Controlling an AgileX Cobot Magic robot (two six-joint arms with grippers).
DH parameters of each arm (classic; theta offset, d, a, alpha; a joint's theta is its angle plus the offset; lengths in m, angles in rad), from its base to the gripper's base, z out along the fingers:
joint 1: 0 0.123 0 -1.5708
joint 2: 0.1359 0 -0.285 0
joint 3: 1.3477 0 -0.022 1.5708
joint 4: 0 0.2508 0 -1.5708
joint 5: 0 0 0.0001 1.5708
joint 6: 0 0.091 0 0
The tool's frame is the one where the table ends.
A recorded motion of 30 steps. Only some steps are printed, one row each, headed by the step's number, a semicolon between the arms.
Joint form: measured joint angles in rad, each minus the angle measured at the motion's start. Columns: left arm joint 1, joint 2, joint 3, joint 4, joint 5, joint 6; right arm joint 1, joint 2, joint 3, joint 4, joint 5, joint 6.
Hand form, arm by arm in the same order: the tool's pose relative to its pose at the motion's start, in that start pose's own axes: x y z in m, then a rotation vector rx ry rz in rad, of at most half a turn. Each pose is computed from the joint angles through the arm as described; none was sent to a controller.
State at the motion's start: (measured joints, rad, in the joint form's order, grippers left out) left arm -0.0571 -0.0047 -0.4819 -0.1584 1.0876 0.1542; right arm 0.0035 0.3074 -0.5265 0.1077 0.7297 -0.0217
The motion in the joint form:
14: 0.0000 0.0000 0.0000 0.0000 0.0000 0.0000; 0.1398 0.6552 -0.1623 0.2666 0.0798 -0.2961
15: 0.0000 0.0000 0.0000 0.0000 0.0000 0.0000; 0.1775 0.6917 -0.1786 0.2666 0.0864 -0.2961
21: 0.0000 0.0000 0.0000 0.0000 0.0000 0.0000; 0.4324 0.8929 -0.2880 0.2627 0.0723 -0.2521
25: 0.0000 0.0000 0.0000 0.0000 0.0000 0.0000; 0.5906 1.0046 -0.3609 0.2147 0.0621 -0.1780
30: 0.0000 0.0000 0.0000 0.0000 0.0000 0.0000; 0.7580 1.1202 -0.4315 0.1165 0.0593 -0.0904
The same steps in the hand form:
14: 0.0000 0.0000 0.0000 0.0000 0.0000 0.0000; -0.0196 0.0345 0.1116 -0.2990 0.5493 -0.1060
15: 0.0000 0.0000 0.0000 0.0000 0.0000 0.0000; -0.0195 0.0417 0.1172 -0.3286 0.5799 -0.1282
21: 0.0000 0.0000 0.0000 0.0000 0.0000 0.0000; -0.0177 0.0993 0.1438 -0.4914 0.6931 -0.2535
25: 0.0000 0.0000 0.0000 0.0000 0.0000 0.0000; -0.0112 0.1395 0.1522 -0.5508 0.7473 -0.3401
30: 0.0000 0.0000 0.0000 0.0000 0.0000 0.0000; 0.0046 0.1822 0.1551 -0.5853 0.7962 -0.4785

